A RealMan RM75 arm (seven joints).
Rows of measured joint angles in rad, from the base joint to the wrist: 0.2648 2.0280 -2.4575 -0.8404 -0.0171 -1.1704 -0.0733; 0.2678 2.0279 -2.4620 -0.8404 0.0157 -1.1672 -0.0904; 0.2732 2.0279 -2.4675 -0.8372 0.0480 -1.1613 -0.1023; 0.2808 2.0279 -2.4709 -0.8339 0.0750 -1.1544 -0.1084; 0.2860 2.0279 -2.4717 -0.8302 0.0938 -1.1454 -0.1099; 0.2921 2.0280 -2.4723 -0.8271 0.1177 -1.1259 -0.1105; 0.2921 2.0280 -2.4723 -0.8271 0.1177 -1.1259 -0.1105; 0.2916 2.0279 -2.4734 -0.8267 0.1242 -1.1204 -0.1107; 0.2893 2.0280 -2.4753 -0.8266 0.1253 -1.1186 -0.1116; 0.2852 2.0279 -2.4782 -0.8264 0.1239 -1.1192 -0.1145; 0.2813 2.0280 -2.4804 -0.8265 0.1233 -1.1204 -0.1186; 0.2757 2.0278 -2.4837 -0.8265 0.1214 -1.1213 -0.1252; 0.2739 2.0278 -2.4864 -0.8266 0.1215 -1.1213 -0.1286; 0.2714 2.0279 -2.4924 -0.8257 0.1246 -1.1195 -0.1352; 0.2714 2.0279 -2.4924 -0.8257 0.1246 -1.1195 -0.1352; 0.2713 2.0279 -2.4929 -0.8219 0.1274 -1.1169 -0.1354; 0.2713 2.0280 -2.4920 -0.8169 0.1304 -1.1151 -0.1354; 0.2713 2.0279 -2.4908 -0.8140 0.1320 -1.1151 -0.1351; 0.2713 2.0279 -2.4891 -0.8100 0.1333 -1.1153 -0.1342; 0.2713 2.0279 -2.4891 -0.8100 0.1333 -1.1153 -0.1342; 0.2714 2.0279 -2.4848 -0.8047 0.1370 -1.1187 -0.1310; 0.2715 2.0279 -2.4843 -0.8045 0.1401 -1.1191 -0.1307; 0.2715 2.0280 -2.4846 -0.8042 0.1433 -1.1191 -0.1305; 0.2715 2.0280 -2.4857 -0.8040 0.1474 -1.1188 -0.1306
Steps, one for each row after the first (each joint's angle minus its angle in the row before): 0.0030 -0.0001 -0.0045 0.0000 0.0328 0.0032 -0.0171; 0.0054 0.0000 -0.0055 0.0032 0.0323 0.0059 -0.0119; 0.0076 0.0000 -0.0034 0.0033 0.0270 0.0069 -0.0061; 0.0052 0.0000 -0.0008 0.0037 0.0188 0.0090 -0.0015; 0.0061 0.0001 -0.0006 0.0031 0.0239 0.0195 -0.0006; 0.0000 0.0000 0.0000 0.0000 0.0000 0.0000 0.0000; -0.0005 -0.0001 -0.0011 0.0004 0.0065 0.0055 -0.0002; -0.0023 0.0001 -0.0019 0.0001 0.0011 0.0018 -0.0009; -0.0041 -0.0001 -0.0029 0.0002 -0.0014 -0.0006 -0.0029; -0.0039 0.0001 -0.0022 -0.0001 -0.0006 -0.0012 -0.0041; -0.0056 -0.0002 -0.0033 0.0000 -0.0019 -0.0009 -0.0066; -0.0018 0.0000 -0.0027 -0.0001 0.0001 0.0000 -0.0034; -0.0025 0.0001 -0.0060 0.0009 0.0031 0.0018 -0.0066; 0.0000 0.0000 0.0000 0.0000 0.0000 0.0000 0.0000; -0.0001 0.0000 -0.0005 0.0038 0.0028 0.0026 -0.0002; 0.0000 0.0001 0.0009 0.0050 0.0030 0.0018 0.0000; 0.0000 -0.0001 0.0012 0.0029 0.0016 0.0000 0.0003; 0.0000 0.0000 0.0017 0.0040 0.0013 -0.0002 0.0009; 0.0000 0.0000 0.0000 0.0000 0.0000 0.0000 0.0000; 0.0001 0.0000 0.0043 0.0053 0.0037 -0.0034 0.0032; 0.0001 0.0000 0.0005 0.0002 0.0031 -0.0004 0.0003; 0.0000 0.0001 -0.0003 0.0003 0.0032 0.0000 0.0002; 0.0000 0.0000 -0.0011 0.0002 0.0041 0.0003 -0.0001
